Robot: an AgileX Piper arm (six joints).
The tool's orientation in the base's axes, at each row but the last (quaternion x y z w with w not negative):
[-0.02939, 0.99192, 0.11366, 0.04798]
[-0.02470, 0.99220, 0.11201, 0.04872]
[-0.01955, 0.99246, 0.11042, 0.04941]
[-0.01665, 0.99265, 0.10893, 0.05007]
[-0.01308, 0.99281, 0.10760, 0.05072]
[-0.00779, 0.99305, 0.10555, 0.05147]
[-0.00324, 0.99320, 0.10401, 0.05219]
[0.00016, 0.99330, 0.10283, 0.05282]
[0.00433, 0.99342, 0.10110, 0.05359]
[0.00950, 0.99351, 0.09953, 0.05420]
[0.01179, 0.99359, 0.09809, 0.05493]
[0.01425, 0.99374, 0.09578, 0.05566]
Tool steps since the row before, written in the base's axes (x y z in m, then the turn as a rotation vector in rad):
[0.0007, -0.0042, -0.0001, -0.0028, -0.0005, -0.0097]
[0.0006, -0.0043, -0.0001, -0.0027, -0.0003, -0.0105]
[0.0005, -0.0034, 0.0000, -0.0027, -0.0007, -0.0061]
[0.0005, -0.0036, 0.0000, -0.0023, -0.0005, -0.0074]
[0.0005, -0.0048, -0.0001, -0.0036, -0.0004, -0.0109]
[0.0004, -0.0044, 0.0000, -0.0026, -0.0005, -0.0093]
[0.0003, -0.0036, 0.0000, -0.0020, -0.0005, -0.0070]
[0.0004, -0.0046, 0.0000, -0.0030, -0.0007, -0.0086]
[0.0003, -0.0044, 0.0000, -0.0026, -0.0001, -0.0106]
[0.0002, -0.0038, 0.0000, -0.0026, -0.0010, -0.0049]
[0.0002, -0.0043, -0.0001, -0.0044, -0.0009, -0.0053]
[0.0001, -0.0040, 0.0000, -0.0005, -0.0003, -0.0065]
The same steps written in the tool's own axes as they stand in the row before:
[-0.0005, -0.0042, -0.0008, 0.0038, -0.0025, 0.0090]
[-0.0004, -0.0042, -0.0008, 0.0038, -0.0024, 0.0099]
[-0.0004, -0.0033, -0.0007, 0.0033, -0.0019, 0.0055]
[-0.0004, -0.0035, -0.0007, 0.0031, -0.0020, 0.0069]
[-0.0004, -0.0047, -0.0009, 0.0047, -0.0026, 0.0102]
[-0.0004, -0.0043, -0.0009, 0.0036, -0.0024, 0.0087]
[-0.0003, -0.0035, -0.0007, 0.0027, -0.0019, 0.0065]
[-0.0004, -0.0045, -0.0009, 0.0039, -0.0024, 0.0079]
[-0.0004, -0.0043, -0.0008, 0.0037, -0.0022, 0.0100]
[-0.0003, -0.0037, -0.0007, 0.0031, -0.0020, 0.0043]
[-0.0003, -0.0042, -0.0007, 0.0049, -0.0020, 0.0045]
[-0.0003, -0.0039, -0.0007, 0.0012, -0.0016, 0.0062]

